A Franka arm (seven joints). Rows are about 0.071 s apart.
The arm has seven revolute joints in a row. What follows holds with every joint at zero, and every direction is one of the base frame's. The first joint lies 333 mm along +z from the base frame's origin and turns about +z. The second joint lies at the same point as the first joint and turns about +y. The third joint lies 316 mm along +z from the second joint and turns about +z. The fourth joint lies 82.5 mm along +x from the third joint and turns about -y. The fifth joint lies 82.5 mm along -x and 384 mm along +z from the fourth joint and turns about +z. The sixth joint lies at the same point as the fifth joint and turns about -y. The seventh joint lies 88 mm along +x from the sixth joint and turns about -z. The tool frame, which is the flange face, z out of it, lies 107 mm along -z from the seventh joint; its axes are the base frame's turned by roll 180, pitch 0 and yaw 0 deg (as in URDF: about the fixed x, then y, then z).
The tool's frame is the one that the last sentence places.
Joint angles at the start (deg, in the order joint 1, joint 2, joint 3, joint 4, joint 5, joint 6, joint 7):
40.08 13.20 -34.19 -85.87 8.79 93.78 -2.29
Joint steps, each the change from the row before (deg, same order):
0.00 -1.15 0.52 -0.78 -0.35 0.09 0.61
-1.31 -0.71 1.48 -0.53 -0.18 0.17 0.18
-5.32 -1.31 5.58 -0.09 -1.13 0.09 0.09
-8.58 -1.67 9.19 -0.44 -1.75 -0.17 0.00
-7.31 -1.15 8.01 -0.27 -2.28 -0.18 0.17
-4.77 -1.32 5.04 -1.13 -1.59 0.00 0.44
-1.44 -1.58 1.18 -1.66 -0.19 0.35 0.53
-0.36 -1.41 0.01 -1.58 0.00 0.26 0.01
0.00 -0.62 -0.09 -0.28 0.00 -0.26 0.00
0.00 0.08 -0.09 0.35 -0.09 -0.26 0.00
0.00 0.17 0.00 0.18 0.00 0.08 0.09
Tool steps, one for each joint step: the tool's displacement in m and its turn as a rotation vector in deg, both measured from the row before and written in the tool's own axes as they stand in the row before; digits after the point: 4 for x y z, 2 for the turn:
-0.0048 -0.0014 -0.0036 0.35 0.20 0.14
-0.0022 0.0017 -0.0009 0.45 0.08 0.06
-0.0030 0.0061 -0.0072 0.40 0.62 -0.23
-0.0055 0.0057 -0.0075 0.21 0.35 -0.68
-0.0047 0.0026 -0.0067 -0.98 0.36 -0.66
-0.0067 0.0034 -0.0035 -0.87 0.09 0.10
-0.0079 0.0039 -0.0027 0.02 0.26 0.79
-0.0073 0.0039 -0.0014 0.08 0.09 0.37
-0.0036 0.0009 -0.0034 0.03 0.08 0.08
0.0002 0.0010 -0.0017 -0.10 0.01 0.08
0.0011 0.0000 0.0001 -0.01 0.09 0.09

